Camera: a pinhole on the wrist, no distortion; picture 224 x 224 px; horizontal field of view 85.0 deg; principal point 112.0 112.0 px. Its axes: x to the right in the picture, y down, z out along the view. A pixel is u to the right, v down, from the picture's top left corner.
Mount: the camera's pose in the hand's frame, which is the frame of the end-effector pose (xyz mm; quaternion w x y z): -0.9 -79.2 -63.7 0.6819 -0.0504 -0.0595 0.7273
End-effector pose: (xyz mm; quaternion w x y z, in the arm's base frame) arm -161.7 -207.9 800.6 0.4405 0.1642 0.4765 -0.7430
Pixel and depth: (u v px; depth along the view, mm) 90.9 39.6 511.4
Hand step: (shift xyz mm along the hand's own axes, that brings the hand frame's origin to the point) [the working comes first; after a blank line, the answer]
In the camera's frame: -88.3 -302.9 511.4

224.5 -157.3 487.8
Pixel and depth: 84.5 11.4 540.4
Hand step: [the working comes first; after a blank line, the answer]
In the camera's frame: -121.6 -444.8 540.4

362.0 -182.1 538.2
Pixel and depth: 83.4 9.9 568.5
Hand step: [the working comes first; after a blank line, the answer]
In the camera's frame: -133.0 -474.9 568.5

388.1 -192.2 570.6
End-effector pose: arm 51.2 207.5 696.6 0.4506 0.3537 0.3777 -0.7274
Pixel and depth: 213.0 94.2 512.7
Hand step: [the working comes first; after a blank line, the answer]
In the camera's frame: 423.7 -74.7 512.7

-34.0 339.1 457.7
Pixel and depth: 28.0 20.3 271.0
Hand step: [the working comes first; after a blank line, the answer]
In the camera's frame: -186.2 -203.3 271.0

169.8 -257.1 234.1
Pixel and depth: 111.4 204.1 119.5
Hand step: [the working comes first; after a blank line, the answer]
In the camera's frame: -0.6 90.0 119.5

-108.1 -87.6 40.4
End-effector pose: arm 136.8 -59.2 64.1 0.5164 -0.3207 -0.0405 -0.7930
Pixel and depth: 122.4 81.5 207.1
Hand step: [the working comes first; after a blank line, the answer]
In the camera's frame: 17.6 -51.7 207.1

16.9 -62.1 149.0
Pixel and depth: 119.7 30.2 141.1
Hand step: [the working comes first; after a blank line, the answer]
In the camera's frame: 8.9 -94.4 141.1

69.8 -66.9 90.4
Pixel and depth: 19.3 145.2 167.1
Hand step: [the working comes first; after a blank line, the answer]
In the camera's frame: -126.7 45.4 167.1

-63.2 -211.5 93.3
